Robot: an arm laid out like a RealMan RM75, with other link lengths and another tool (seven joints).
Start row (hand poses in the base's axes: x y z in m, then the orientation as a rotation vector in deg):
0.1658 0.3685 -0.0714 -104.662 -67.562 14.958
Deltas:
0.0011 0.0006 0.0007 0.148 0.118 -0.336
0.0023 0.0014 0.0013 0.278 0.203 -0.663
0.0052 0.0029 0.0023 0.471 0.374 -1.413
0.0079 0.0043 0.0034 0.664 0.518 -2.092
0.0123 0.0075 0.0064 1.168 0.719 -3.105
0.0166 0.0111 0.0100 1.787 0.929 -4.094
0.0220 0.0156 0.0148 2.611 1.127 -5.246
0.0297 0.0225 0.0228 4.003 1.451 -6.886
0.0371 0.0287 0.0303 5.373 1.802 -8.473
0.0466 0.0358 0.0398 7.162 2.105 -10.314
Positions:
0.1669 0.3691 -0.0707 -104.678 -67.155 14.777
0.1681 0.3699 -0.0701 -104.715 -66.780 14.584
0.1710 0.3714 -0.0691 -104.895 -65.943 14.186
0.1737 0.3728 -0.0680 -105.043 -65.191 13.805
0.1781 0.3760 -0.0650 -105.072 -64.065 13.090
0.1824 0.3796 -0.0614 -104.978 -62.949 12.328
0.1878 0.3841 -0.0566 -104.784 -61.675 11.338
0.1955 0.3910 -0.0486 -104.283 -59.822 9.841
0.2029 0.3972 -0.0411 -103.744 -58.004 8.423
0.2124 0.4043 -0.0316 -102.950 -55.955 6.581

